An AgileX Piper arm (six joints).
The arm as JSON. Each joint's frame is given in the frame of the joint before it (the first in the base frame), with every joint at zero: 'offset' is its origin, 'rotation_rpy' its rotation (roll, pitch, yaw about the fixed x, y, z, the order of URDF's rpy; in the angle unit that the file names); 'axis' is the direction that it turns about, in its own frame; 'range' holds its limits. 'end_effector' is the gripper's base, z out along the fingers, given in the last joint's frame.
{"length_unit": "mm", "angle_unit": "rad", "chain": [
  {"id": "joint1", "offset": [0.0, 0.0, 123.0], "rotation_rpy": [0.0, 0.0, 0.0], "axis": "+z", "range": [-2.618, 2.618]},
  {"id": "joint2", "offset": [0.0, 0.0, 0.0], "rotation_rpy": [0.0, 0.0, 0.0], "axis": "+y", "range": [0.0, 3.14]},
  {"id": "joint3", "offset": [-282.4, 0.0, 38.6], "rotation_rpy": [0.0, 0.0, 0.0], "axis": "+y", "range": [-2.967, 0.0]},
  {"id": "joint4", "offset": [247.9, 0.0, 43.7], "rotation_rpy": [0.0, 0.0, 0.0], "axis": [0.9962, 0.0, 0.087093], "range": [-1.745, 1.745]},
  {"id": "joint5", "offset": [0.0, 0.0, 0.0], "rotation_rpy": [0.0, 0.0, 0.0], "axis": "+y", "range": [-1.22, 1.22]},
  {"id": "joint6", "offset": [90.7, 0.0, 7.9], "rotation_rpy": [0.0, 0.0, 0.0], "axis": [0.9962, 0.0, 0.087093], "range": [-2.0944, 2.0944]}
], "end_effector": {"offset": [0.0, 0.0, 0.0], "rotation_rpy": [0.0, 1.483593, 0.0]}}
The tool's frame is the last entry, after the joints.
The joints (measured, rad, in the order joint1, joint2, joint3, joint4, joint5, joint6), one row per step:
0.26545, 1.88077, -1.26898, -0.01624, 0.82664, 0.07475
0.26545, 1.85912, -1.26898, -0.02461, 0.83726, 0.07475
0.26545, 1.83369, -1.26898, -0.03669, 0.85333, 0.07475
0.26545, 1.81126, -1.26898, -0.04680, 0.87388, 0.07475
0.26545, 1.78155, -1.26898, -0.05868, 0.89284, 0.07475
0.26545, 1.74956, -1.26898, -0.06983, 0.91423, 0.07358
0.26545, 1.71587, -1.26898, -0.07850, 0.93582, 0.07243
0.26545, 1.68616, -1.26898, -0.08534, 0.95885, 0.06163
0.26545, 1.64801, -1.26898, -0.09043, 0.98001, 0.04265
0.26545, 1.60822, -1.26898, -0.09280, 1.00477, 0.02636
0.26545, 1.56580, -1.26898, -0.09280, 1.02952, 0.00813
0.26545, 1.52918, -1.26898, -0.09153, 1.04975, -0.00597
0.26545, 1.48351, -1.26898, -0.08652, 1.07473, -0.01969
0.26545, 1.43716, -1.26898, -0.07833, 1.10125, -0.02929
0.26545, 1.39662, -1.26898, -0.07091, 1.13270, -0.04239
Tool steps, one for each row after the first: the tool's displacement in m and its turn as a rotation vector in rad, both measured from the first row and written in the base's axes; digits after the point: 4 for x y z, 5 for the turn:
-0.0021, -0.0012, 0.0078, -0.00424, -0.01259, 0.00392
-0.0051, -0.0029, 0.0168, -0.01228, -0.02448, 0.00920
-0.0084, -0.0045, 0.0245, -0.02084, -0.02876, 0.01306
-0.0124, -0.0066, 0.0348, -0.02883, -0.04208, 0.01719
-0.0171, -0.0087, 0.0457, -0.03676, -0.05520, 0.02148
-0.0224, -0.0109, 0.0570, -0.04230, -0.06921, 0.02418
-0.0277, -0.0130, 0.0667, -0.05015, -0.07780, 0.03517
-0.0343, -0.0153, 0.0790, -0.05614, -0.09614, 0.05288
-0.0420, -0.0177, 0.0915, -0.05979, -0.11188, 0.06656
-0.0505, -0.0201, 0.1044, -0.06135, -0.12969, 0.08112
-0.0583, -0.0222, 0.1152, -0.06094, -0.14586, 0.09178
-0.0685, -0.0247, 0.1283, -0.05614, -0.16546, 0.10069
-0.0796, -0.0271, 0.1409, -0.04732, -0.18348, 0.10531
-0.0904, -0.0295, 0.1512, -0.04254, -0.19135, 0.11399

